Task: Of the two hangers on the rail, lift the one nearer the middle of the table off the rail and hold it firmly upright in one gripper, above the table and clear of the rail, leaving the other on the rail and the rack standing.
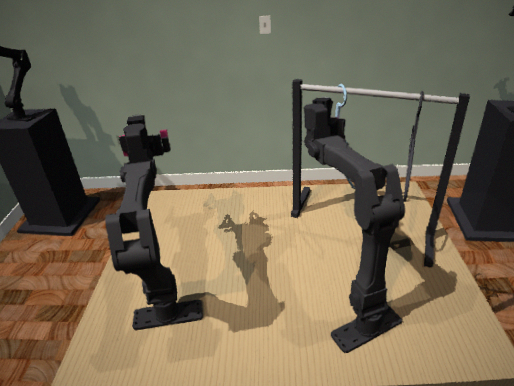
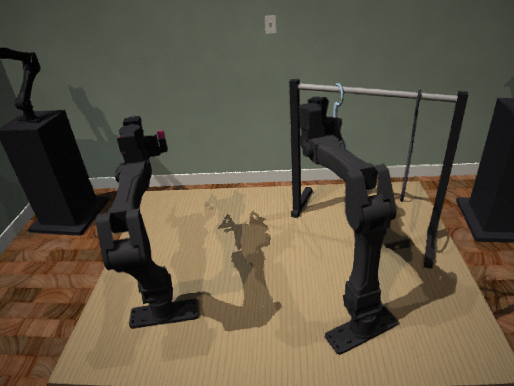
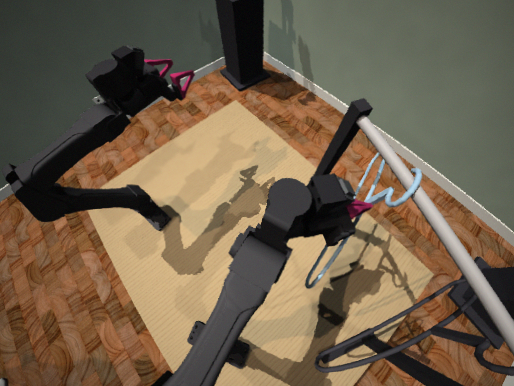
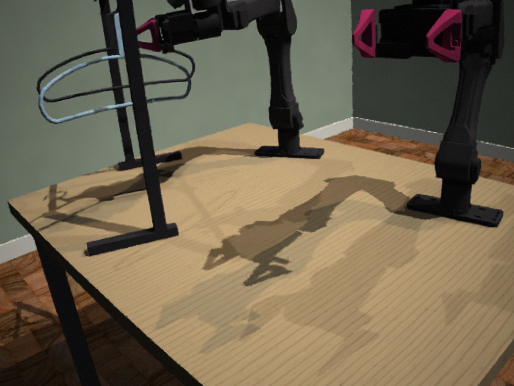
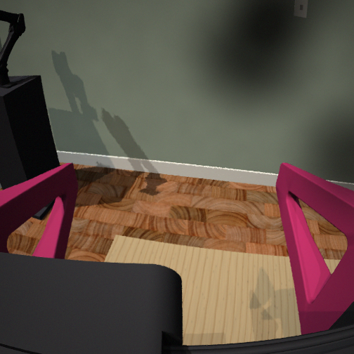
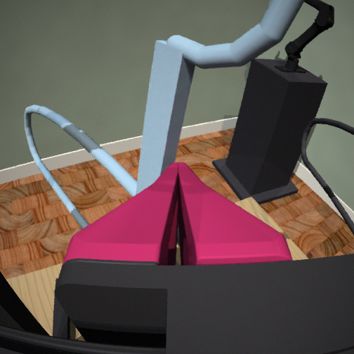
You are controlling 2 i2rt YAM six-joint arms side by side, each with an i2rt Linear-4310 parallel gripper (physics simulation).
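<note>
The light blue hanger [image 1: 342, 95] [image 2: 339, 95] [image 3: 314, 276] [image 4: 120, 35] [image 6: 162, 100] hangs by its hook on the rail [image 1: 382, 93] [image 2: 380, 92] [image 3: 445, 231], turned at an angle to the dark hanger [image 1: 412, 145] [image 2: 412, 135] [image 3: 320, 361] [image 6: 305, 145], which also hangs there. My right gripper [image 3: 370, 205] [image 4: 140, 34] [image 6: 177, 174] is shut and empty; its tips are close to the blue hanger's flat neck, with the neck in front of them. Contact cannot be told. My left gripper [image 3: 180, 69] [image 4: 400, 35] [image 5: 176, 174] is open and empty, high at the left, far from the hangers.
The rack stands upright on the table; its near-middle post [image 1: 297, 150] [image 2: 295, 150] [image 4: 145, 140] is close to my right gripper. Dark pedestals [image 1: 42, 175] [image 6: 285, 130] stand beyond the table on the floor, before the green wall.
</note>
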